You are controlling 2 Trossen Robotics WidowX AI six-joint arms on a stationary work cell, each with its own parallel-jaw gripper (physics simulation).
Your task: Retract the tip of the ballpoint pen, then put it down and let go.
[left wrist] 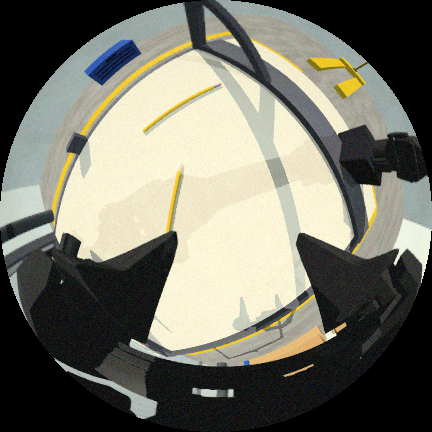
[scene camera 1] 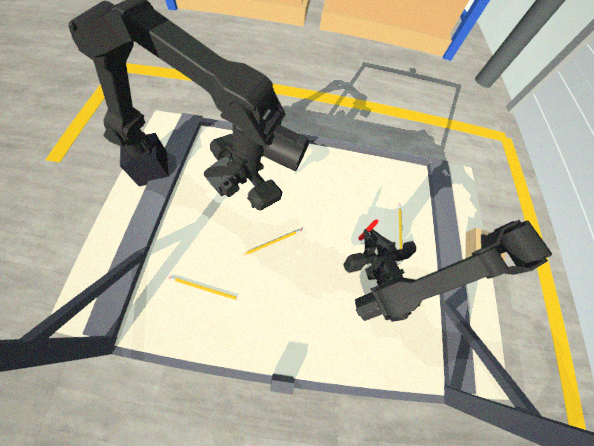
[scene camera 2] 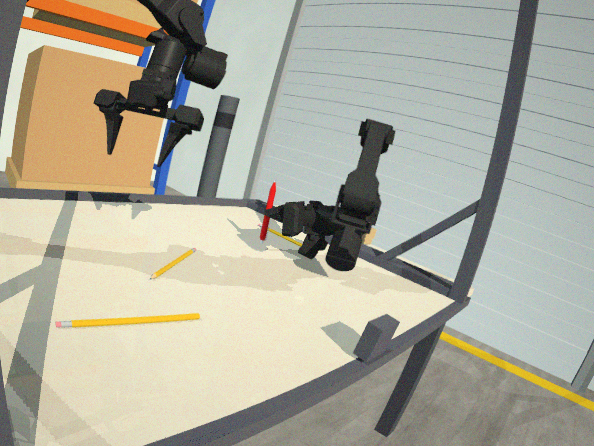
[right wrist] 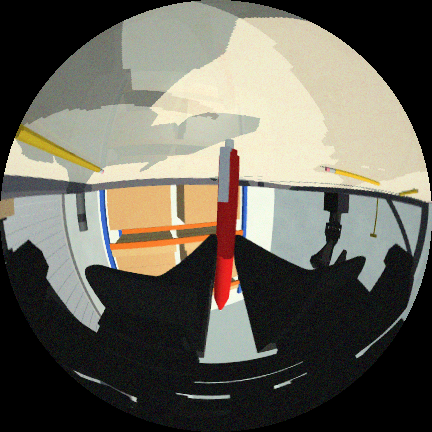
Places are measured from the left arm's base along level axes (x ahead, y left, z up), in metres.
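Pixels of known places: left gripper, fingertip midpoint: (left wrist: pixel 240 238) (scene camera 1: pixel 242 192) (scene camera 2: pixel 133 160) (right wrist: pixel 337 243); right gripper, fingertip midpoint: (scene camera 1: pixel 367 229) (scene camera 2: pixel 266 212) (right wrist: pixel 224 240); left arm's base at its link origin: (left wrist: pixel 375 154) (scene camera 1: pixel 138 148).
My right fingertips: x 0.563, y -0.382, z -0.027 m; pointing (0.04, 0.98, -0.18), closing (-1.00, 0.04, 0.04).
Ahead of a thing's pixels: the offset from my right fingertips to its top centre.
The red ballpoint pen @(0.000 m ahead, 0.006 m right, 0.069 m up) (scene camera 1: pixel 370 227) (scene camera 2: pixel 271 196) (right wrist: pixel 228 215) is held above the table, close to upright in scene camera 2. Its tapered end points up and its grey button end points down at the table. A grey clip shows along its lower part. I cannot tell whether the writing point is out. My right gripper (scene camera 1: pixel 368 233) (scene camera 2: pixel 267 213) (right wrist: pixel 224 240) is shut on the pen around its middle, and the fingers hide a little of the barrel. My left gripper (scene camera 1: pixel 242 191) (scene camera 2: pixel 134 159) (left wrist: pixel 240 238) is open and empty, high above the table and far from the pen.
One yellow pencil @(0.252 m back, 0.051 m left, 0.071 m down) (scene camera 1: pixel 274 241) (scene camera 2: pixel 174 262) (left wrist: pixel 175 200) lies mid-table. Another pencil @(0.460 m back, 0.025 m right, 0.073 m down) (scene camera 1: pixel 205 288) (scene camera 2: pixel 135 320) (left wrist: pixel 180 103) lies at the lower left in scene camera 1. A third pencil @(0.145 m ahead, 0.011 m right, 0.073 m down) (scene camera 1: pixel 400 225) (scene camera 2: pixel 285 237) (right wrist: pixel 60 151) lies near the right gripper. A dark block @(0.314 m back, 0.292 m right, 0.022 m down) (scene camera 1: pixel 283 383) (scene camera 2: pixel 376 337) stands at the table edge.
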